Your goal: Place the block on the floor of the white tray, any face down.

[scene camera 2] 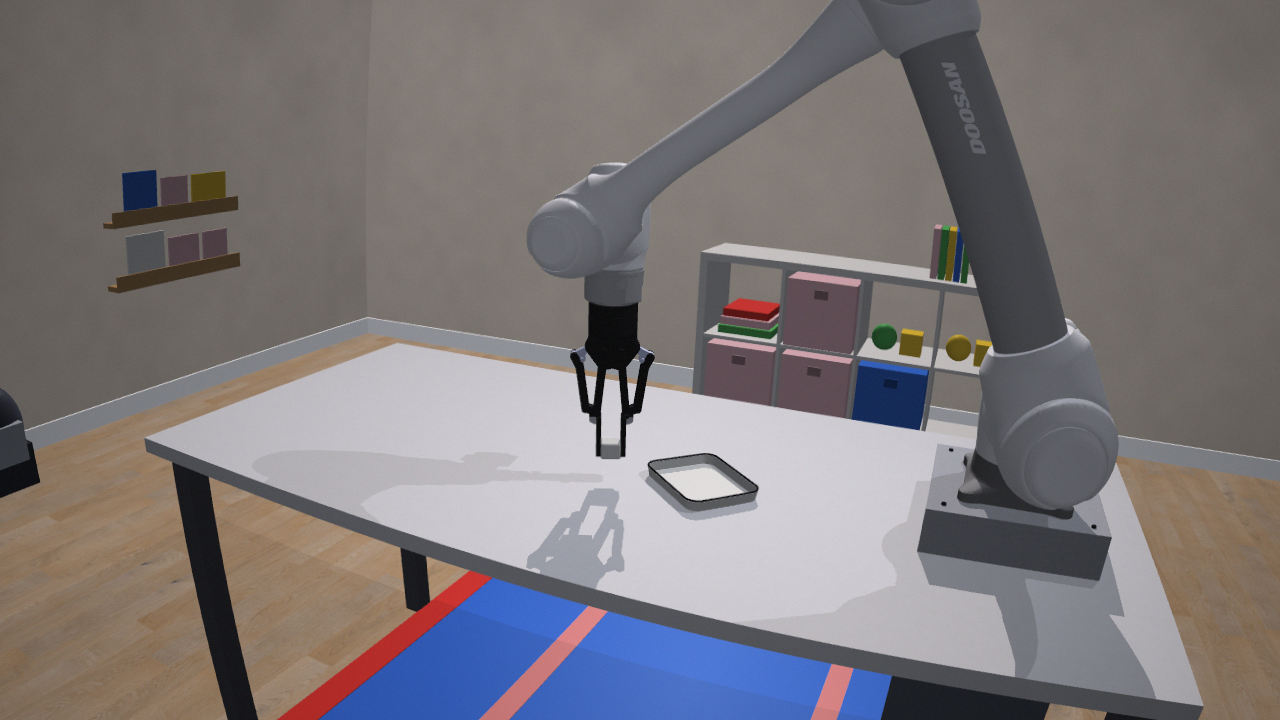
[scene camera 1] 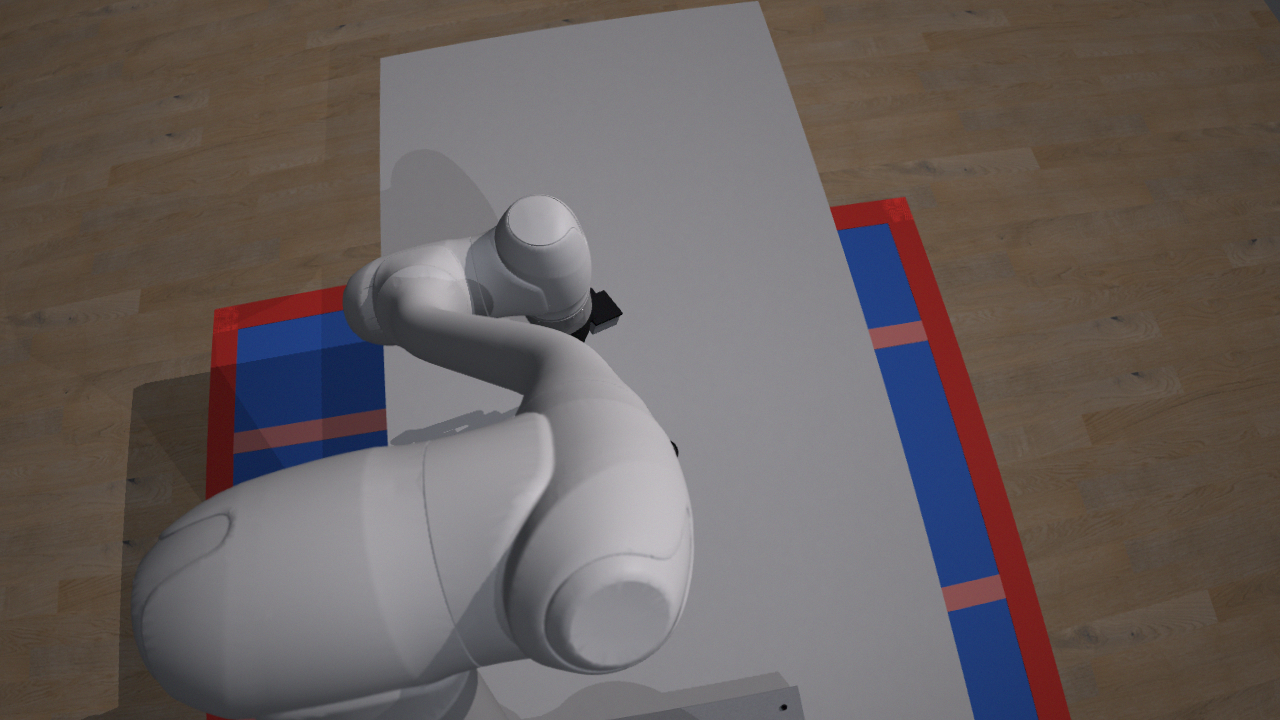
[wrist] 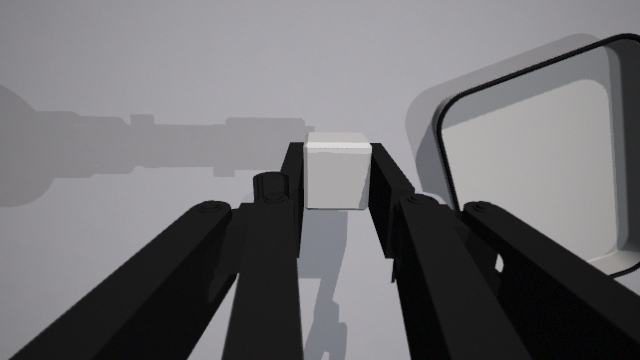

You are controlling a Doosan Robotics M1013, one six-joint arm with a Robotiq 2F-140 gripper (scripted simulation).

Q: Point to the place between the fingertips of the gripper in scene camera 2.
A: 610, 453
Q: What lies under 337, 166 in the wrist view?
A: A small white block.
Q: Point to a white tray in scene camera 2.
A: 705, 481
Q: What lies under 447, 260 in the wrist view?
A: The gripper.
